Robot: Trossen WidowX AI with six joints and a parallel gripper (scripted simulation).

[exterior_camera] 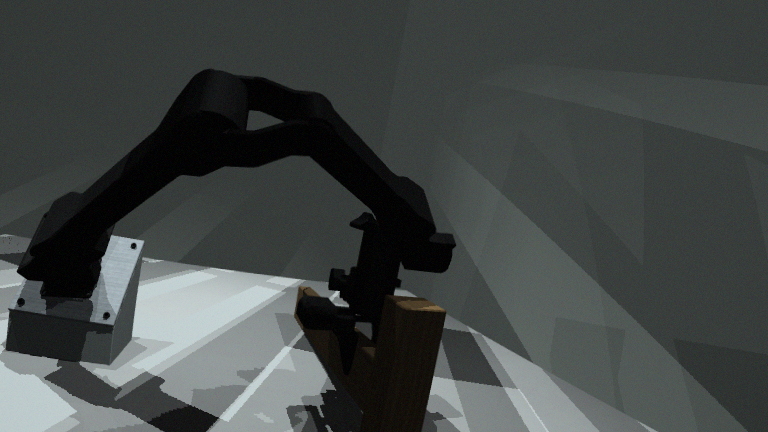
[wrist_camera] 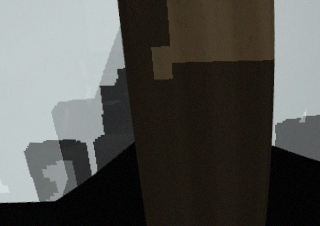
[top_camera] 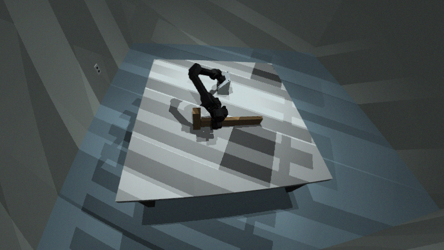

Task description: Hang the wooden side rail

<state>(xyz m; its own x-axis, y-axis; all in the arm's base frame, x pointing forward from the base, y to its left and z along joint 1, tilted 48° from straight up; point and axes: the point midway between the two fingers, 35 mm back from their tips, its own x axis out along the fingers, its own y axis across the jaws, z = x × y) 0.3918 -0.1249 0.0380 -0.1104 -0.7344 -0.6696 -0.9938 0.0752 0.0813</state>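
Now: the wooden post 120 mm to the right of my gripper tip and 50 mm above it.
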